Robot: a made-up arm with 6 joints.
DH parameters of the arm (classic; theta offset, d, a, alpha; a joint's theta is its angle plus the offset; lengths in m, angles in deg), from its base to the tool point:
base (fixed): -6.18 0 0.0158 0
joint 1: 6.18 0.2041 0.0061 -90
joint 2: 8.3 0 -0.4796 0
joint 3: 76.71 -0.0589 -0.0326 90
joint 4: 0 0.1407 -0.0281 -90
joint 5: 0 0.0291 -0.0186 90
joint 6: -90 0.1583 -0.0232 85
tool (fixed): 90 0.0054 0 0
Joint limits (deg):
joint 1: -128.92..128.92
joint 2: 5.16..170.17
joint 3: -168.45..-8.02
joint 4: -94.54..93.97
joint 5: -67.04..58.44
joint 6: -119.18..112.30
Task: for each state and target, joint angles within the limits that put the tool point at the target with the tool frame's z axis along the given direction. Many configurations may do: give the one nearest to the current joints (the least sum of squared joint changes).
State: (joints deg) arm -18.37 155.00 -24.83 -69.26 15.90 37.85
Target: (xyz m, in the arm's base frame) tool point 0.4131 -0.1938 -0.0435 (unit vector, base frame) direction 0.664 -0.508 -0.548
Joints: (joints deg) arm -22.08 165.94 -62.83 -31.76 27.73 40.66
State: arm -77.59 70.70 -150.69 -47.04 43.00 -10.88
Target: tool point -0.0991 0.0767 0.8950 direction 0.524 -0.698 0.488
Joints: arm -97.86 62.45 -136.30 -71.13 48.38 -43.43
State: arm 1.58 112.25 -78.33 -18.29 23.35 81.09
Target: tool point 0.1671 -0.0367 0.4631 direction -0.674 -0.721 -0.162
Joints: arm -6.51 82.79 -30.03 17.94 58.14 112.30
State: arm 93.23 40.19 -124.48 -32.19 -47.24 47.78
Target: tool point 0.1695 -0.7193 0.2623 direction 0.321 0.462 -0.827
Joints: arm 99.07 6.80 -143.17 8.79 -67.04 19.05
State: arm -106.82 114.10 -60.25 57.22 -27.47 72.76
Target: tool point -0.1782 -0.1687 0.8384 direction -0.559 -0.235 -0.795
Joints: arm -94.74 77.36 -70.14 47.77 -52.55 109.05
